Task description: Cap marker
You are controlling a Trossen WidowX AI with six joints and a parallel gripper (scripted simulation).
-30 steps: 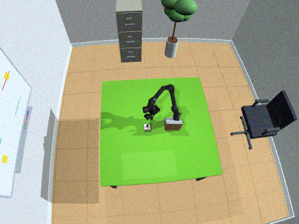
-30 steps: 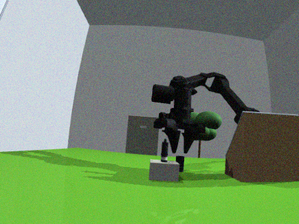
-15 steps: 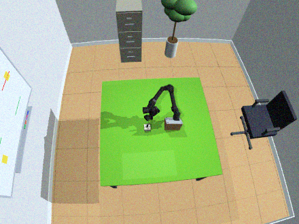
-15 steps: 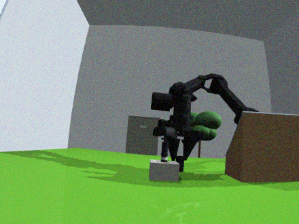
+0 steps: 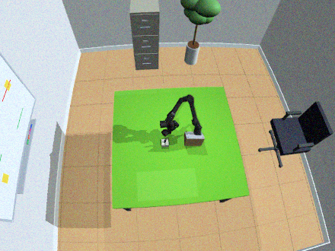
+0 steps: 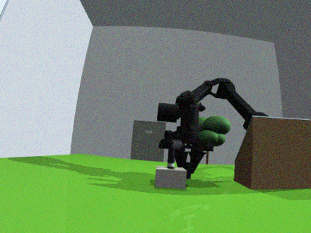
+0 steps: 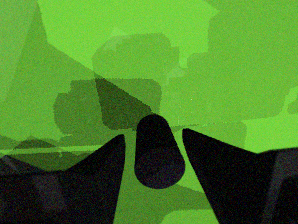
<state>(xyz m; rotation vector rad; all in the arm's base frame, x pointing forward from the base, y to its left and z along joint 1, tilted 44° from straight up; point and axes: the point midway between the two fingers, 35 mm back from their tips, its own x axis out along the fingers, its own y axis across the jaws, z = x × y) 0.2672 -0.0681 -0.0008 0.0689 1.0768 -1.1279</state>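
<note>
My gripper tip is 5 cm short of the grey holder block, 12 cm to the right of it and 1 cm below it. From my gripper tip the other things lie so: black cap: 1 cm above.
</note>
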